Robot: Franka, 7 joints.
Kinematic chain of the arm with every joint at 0, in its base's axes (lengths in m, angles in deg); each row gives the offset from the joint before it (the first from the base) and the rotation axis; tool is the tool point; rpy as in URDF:
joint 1: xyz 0 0 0.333 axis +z
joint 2: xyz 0 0 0 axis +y
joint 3: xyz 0 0 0.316 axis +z
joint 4: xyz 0.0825 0 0 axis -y
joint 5: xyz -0.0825 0 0.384 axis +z
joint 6: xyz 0 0 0 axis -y
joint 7: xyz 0.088 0 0 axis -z
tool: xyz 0 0 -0.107 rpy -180 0 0
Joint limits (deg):
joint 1: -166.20..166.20
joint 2: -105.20..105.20
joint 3: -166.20..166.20
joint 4: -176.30..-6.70
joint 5: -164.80..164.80
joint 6: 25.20..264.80
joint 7: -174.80..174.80
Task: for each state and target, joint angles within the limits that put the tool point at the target. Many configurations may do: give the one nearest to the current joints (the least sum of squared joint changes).
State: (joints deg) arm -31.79 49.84 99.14 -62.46 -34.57 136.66 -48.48
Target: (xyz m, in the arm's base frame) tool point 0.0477 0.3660 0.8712
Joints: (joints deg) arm -23.11 51.38 145.43 -101.96 -30.15 124.98 -48.48
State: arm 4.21 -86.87 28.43 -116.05 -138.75 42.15 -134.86
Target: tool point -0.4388 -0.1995 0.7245
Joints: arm 22.67 -102.39 9.35 -106.72 -136.43 39.50 -134.86
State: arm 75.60 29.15 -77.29 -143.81 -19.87 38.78 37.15
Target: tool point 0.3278 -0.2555 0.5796
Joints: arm 61.96 25.99 -102.27 -105.06 -36.03 46.70 37.15
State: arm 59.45 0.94 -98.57 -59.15 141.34 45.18 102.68
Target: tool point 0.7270 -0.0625 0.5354
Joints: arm 29.21 54.99 -77.62 -73.33 137.80 68.07 102.68
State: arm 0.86 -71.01 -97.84 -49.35 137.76 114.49 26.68
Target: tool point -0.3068 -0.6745 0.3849
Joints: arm 12.87 -74.46 -100.32 -88.57 134.44 119.05 26.68
